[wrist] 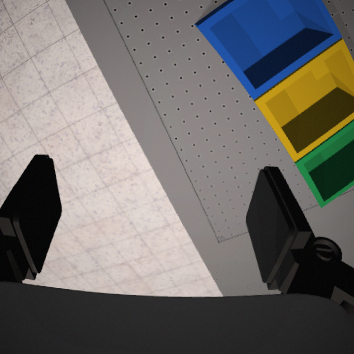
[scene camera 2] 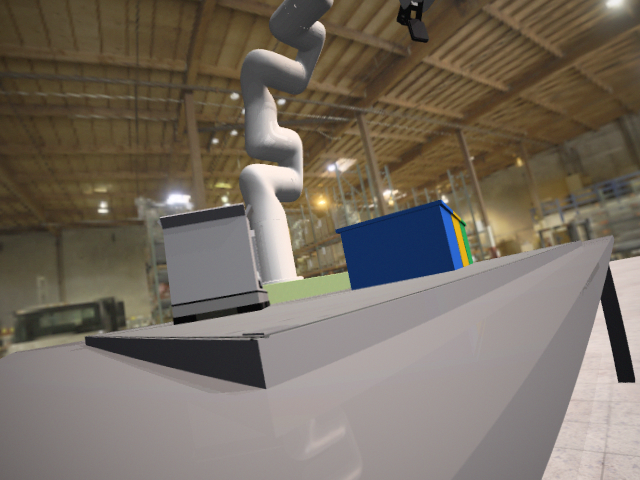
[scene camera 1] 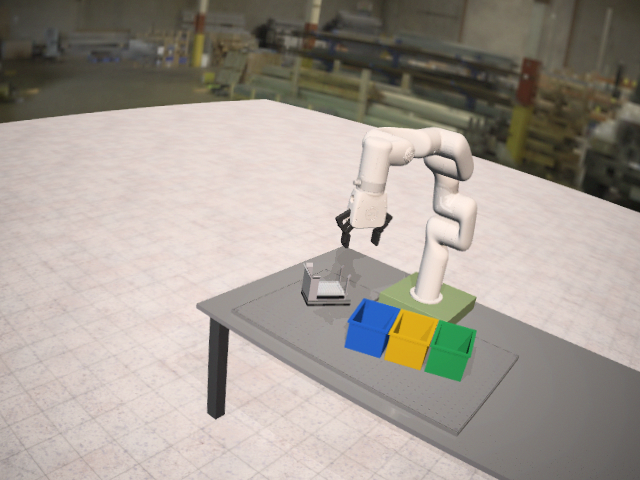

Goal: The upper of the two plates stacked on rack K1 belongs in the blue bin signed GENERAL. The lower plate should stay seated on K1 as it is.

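Where they show: gripper, between the fingertips: [wrist: 154, 188] [scene camera 2: 436, 19] [scene camera 1: 359, 245]; arm's base, origin of its link: [scene camera 2: 278, 285] [scene camera 1: 426, 296].
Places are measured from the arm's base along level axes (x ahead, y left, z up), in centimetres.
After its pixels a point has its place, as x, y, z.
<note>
Rack K1 [scene camera 1: 309, 290] @[34.5, -28.8, 2.0] [scene camera 2: 209, 263] @[31.8, -32.4, 1.9] stands on the perforated board, with a tall grey wall on one side and thin posts. The pale plates [scene camera 1: 329, 287] @[25.3, -26.8, 1.0] lie flat inside it; I cannot tell the upper from the lower. In the scene camera 2 view the rack wall hides them. The blue bin [scene camera 1: 364, 339] @[44.7, 0.8, 1.0] [scene camera 2: 398, 253] @[39.2, -6.7, 0.0] [wrist: 227, 37] @[42.2, -0.7, -3.4] stands beside the rack; its GENERAL sign does not show. My gripper [scene camera 1: 360, 244] @[53.3, -2.3, 33.6] [wrist: 154, 188] @[53.3, -2.3, 33.6] is open and empty, pointing down high above the table. One finger shows at the top edge of the scene camera 2 view. The rack does not show in the wrist view.
The yellow bin [scene camera 1: 405, 353] @[41.0, 13.6, 0.3] [wrist: 282, 110] @[37.0, 15.2, -3.4] and green bin [scene camera 1: 445, 361] @[37.5, 25.6, 1.6] [wrist: 314, 175] @[33.9, 30.6, -1.4] stand in a row against the blue one. The arm's pale green base block [scene camera 1: 457, 303] @[-4.5, 11.5, 0.0] [scene camera 2: 312, 289] @[11.7, 0.2, -2.6] is behind the bins. The table edge [wrist: 150, 145] @[62.0, 12.8, -5.3] runs past the perforated board [wrist: 175, 75] @[52.4, 2.2, -4.0].
</note>
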